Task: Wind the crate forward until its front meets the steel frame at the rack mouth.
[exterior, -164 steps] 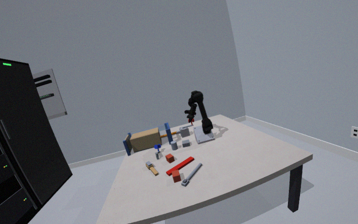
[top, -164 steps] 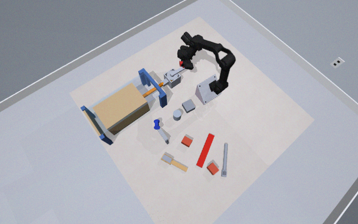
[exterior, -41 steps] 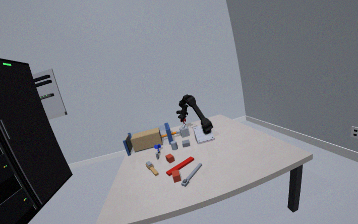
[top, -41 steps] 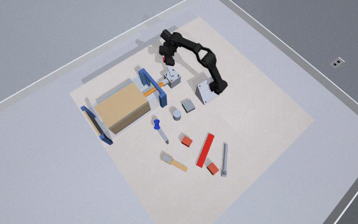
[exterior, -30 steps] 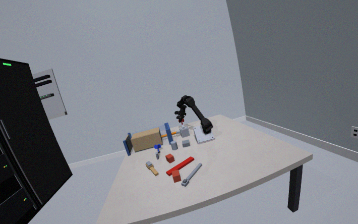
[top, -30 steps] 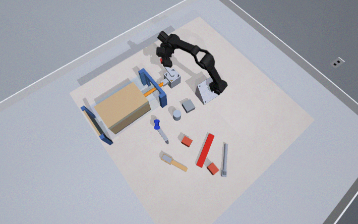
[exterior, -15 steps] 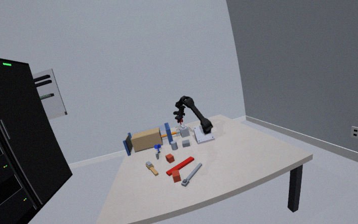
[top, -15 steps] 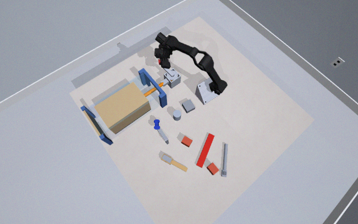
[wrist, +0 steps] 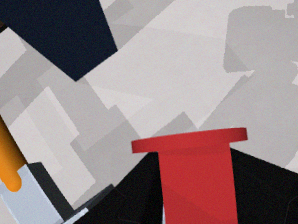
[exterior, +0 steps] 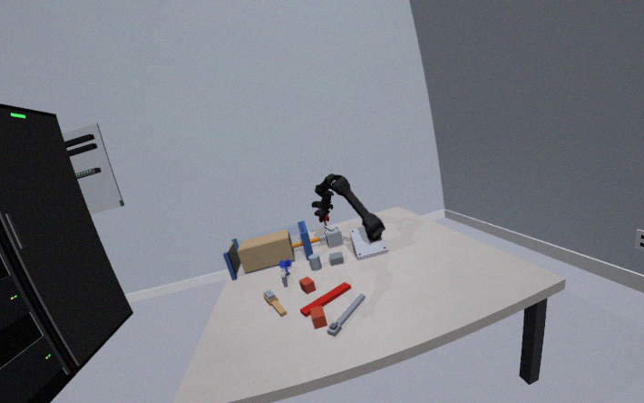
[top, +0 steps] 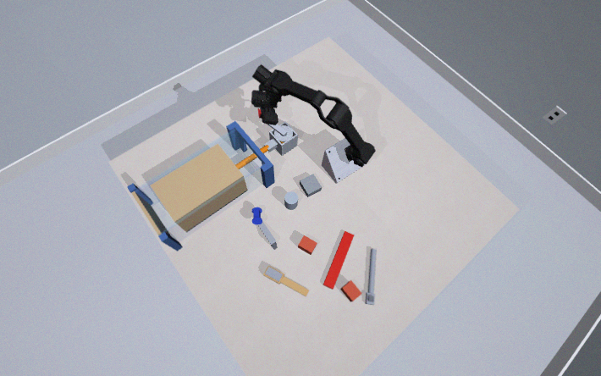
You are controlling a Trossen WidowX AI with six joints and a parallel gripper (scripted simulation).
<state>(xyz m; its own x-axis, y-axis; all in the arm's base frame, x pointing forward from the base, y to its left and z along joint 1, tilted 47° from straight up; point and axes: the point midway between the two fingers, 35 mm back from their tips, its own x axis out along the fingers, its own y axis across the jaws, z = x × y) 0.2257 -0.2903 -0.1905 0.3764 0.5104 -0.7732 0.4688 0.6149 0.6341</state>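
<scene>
Now: gripper tip 3 cm past the red-knobbed handle, 5 cm to the right of it and 3 cm above it. Round my gripper tip: red knob (2 cm behind, 1 cm to the left); then blue frame (11 cm ahead, 12 cm to the left, 2 cm below); then grey winch (6 cm behind, 10 cm to the left, 10 cm below).
</scene>
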